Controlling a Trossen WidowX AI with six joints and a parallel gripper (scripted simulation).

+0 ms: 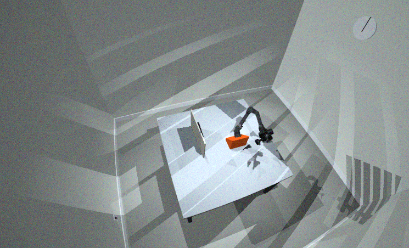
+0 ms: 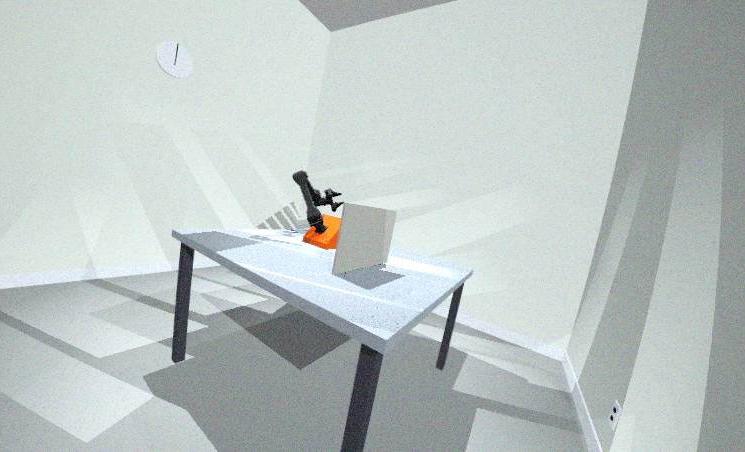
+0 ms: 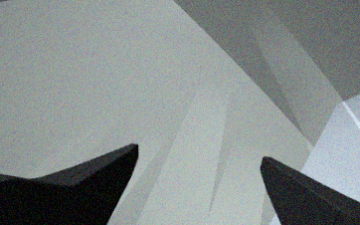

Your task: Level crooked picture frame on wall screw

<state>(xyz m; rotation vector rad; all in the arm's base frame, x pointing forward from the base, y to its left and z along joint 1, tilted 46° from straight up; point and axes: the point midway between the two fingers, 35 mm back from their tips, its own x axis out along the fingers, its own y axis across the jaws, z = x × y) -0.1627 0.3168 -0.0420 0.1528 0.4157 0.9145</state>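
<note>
Now: gripper tip 580 mm short of the picture frame, 400 mm to the left of it and 160 mm above it. Also, from my gripper tip: wall panel (580 mm ahead, 380 mm to the right, 170 mm below).
</note>
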